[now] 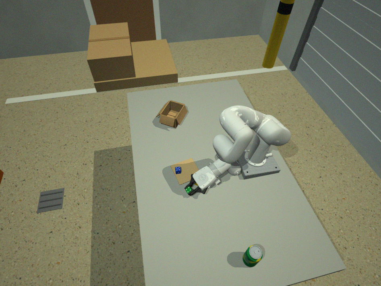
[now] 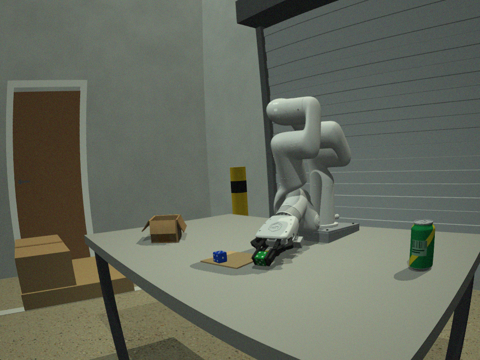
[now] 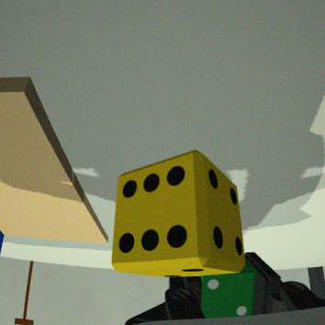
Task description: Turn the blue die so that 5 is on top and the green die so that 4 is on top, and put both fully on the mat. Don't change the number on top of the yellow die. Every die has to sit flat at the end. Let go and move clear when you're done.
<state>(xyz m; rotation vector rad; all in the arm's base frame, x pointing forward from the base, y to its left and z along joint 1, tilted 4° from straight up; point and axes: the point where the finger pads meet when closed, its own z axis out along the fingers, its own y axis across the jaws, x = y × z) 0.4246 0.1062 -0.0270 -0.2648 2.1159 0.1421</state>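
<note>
My gripper is now 6 cm past the yellow die, 4 cm to the left of it and 2 cm above it. Also, from my hand: green die 1 cm ahead; cardboard mat 1 cm behind, 14 cm to the right, 3 cm below; blue die 3 cm ahead, 15 cm to the right, 2 cm below.
</note>
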